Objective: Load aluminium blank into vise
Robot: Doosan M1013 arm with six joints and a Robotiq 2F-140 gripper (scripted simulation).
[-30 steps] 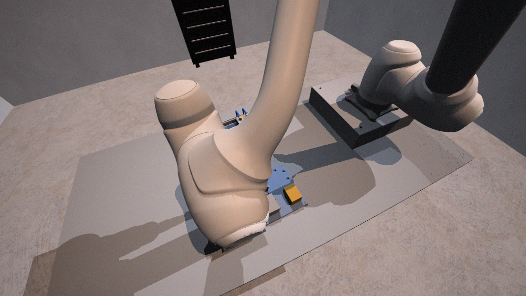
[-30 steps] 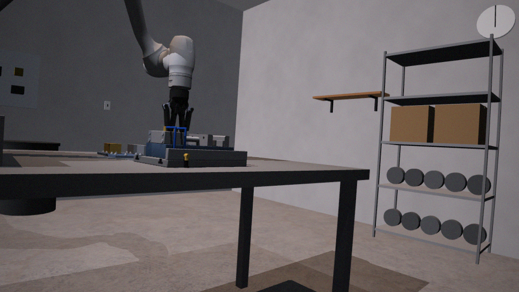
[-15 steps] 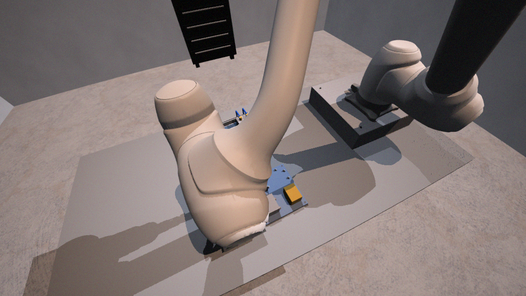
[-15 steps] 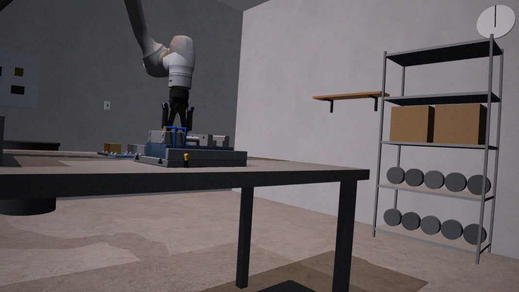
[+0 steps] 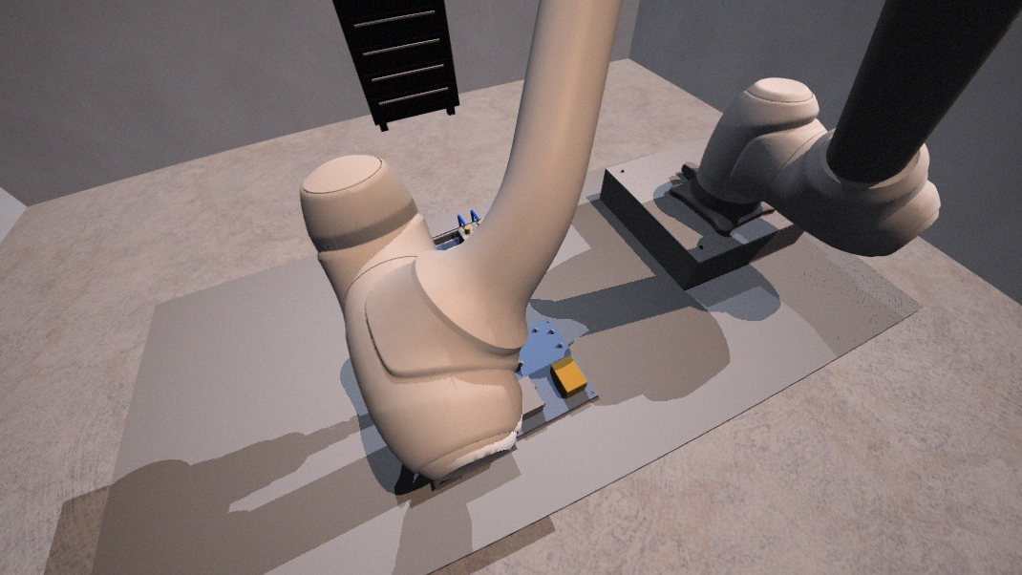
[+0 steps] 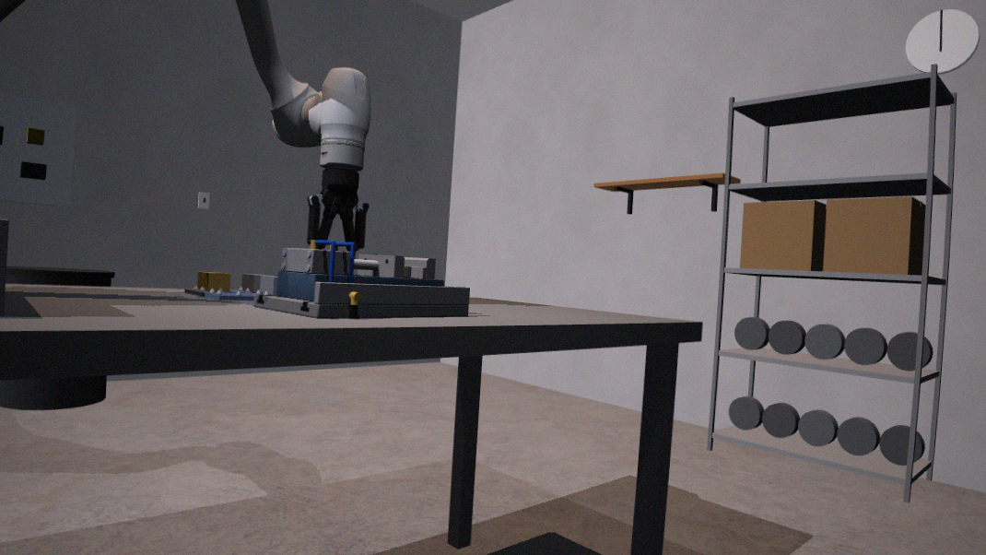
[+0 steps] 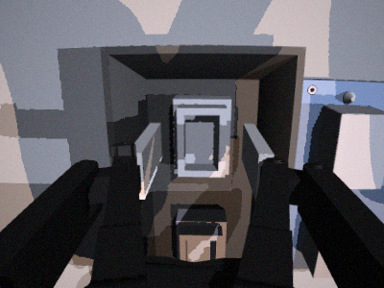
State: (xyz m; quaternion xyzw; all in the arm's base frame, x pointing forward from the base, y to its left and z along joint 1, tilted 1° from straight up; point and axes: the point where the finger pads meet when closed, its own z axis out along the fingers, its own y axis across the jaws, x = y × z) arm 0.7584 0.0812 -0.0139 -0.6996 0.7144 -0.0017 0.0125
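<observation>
Right now my hand is 170 mm past the infeed plate, 60 mm to the right of it and 70 mm above it. The rest, counted from my hand: work stop 30 mm behind, 210 mm to the right, 20 mm above; vise 100 mm behind, 260 mm to the right, 30 mm below; brass blank 210 mm behind, 100 mm to the left, 40 mm below.
</observation>
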